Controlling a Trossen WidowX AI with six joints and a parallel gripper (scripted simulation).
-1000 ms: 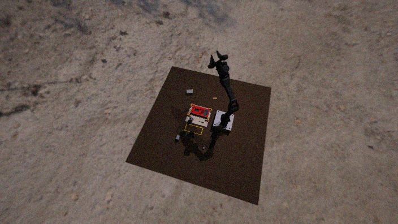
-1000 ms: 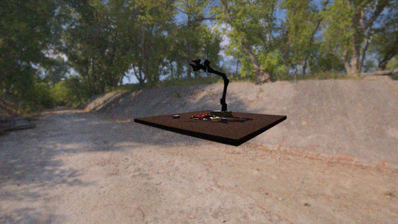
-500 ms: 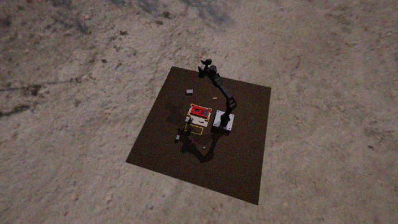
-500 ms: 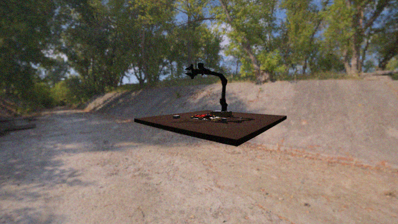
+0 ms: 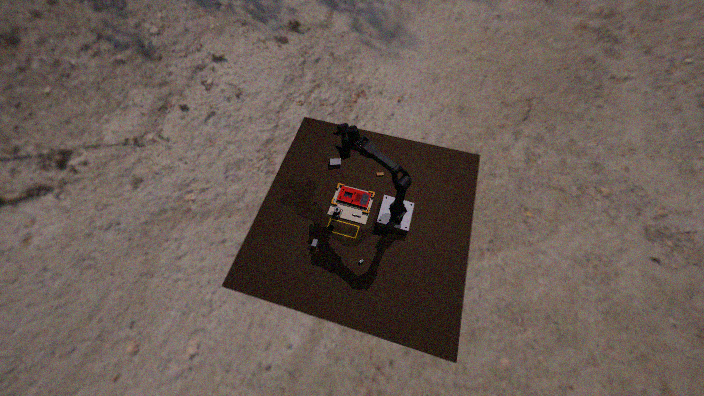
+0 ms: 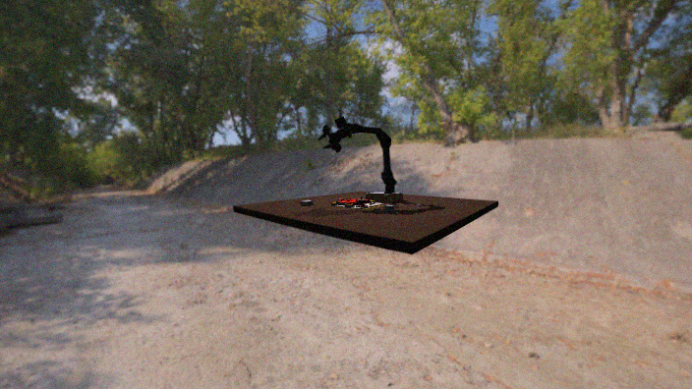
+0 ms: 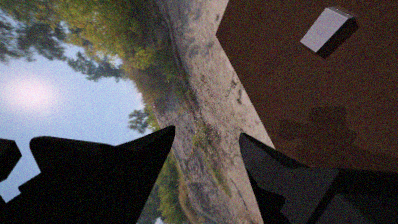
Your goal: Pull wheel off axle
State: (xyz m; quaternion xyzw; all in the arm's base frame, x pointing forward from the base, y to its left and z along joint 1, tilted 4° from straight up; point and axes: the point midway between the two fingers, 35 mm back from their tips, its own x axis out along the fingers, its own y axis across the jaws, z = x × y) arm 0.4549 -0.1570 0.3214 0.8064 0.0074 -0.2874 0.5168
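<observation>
Right now my gripper tip is 110 mm past the grey wheel, 250 mm to the right of it and 350 mm above it. From my gripper tip the other things lie so: white board 160 mm behind, 150 mm to the left, 370 mm below.
</observation>
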